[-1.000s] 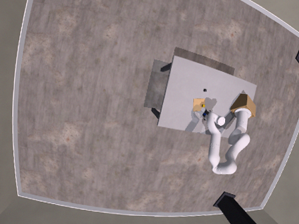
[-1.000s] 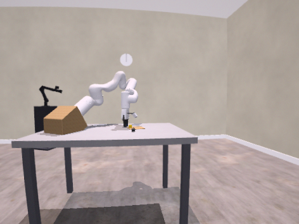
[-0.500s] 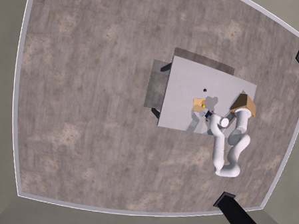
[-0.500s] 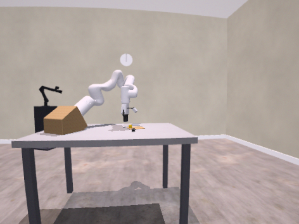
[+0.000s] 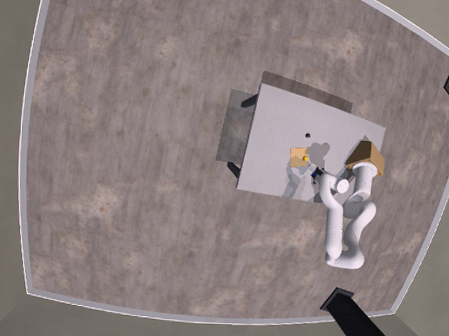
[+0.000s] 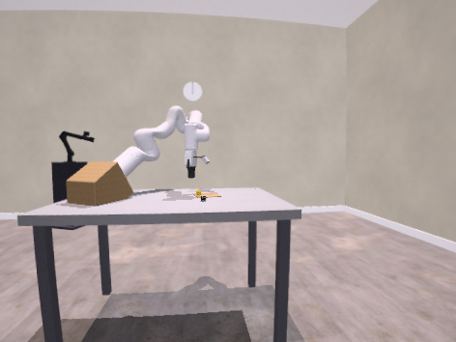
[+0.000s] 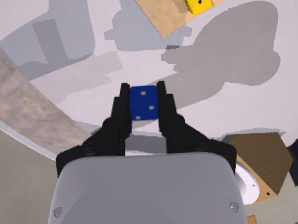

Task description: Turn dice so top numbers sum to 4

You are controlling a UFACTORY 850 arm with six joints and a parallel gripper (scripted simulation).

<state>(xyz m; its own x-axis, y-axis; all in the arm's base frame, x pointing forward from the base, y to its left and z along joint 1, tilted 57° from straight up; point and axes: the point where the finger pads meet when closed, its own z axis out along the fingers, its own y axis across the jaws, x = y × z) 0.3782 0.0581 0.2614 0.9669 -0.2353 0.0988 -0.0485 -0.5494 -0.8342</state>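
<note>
My gripper is now 120 mm above the tan mat, 110 mm short of it and 50 mm to the left of it. Round my hand: yellow die 100 mm below, 70 mm to the right, 70 mm ahead; then black die 230 mm to the right, 140 mm ahead, 110 mm below; then blue die 10 mm below.
</note>
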